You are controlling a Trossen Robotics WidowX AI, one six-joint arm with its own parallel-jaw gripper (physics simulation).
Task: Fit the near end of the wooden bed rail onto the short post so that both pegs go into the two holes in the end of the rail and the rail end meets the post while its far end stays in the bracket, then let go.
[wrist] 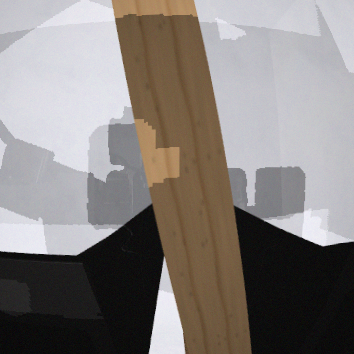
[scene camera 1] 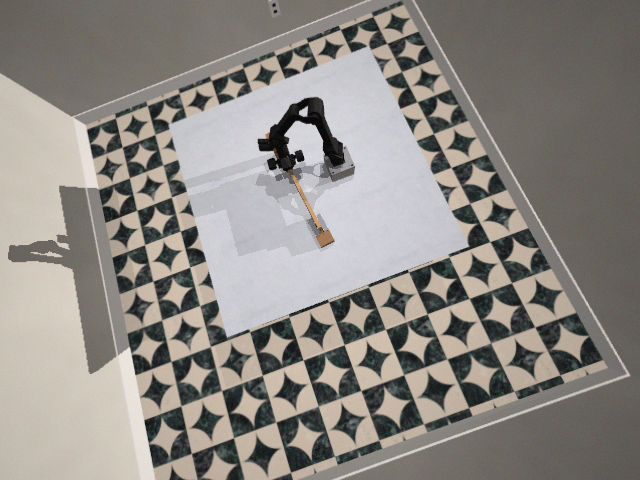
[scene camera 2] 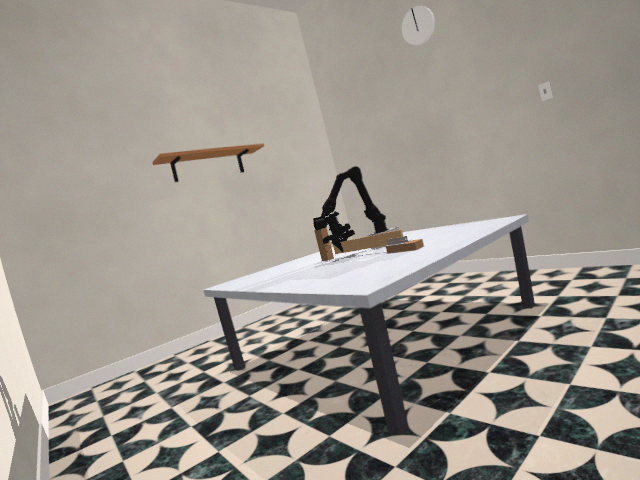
Labels:
my gripper: grips a wooden bed rail (scene camera 2: 378,240)

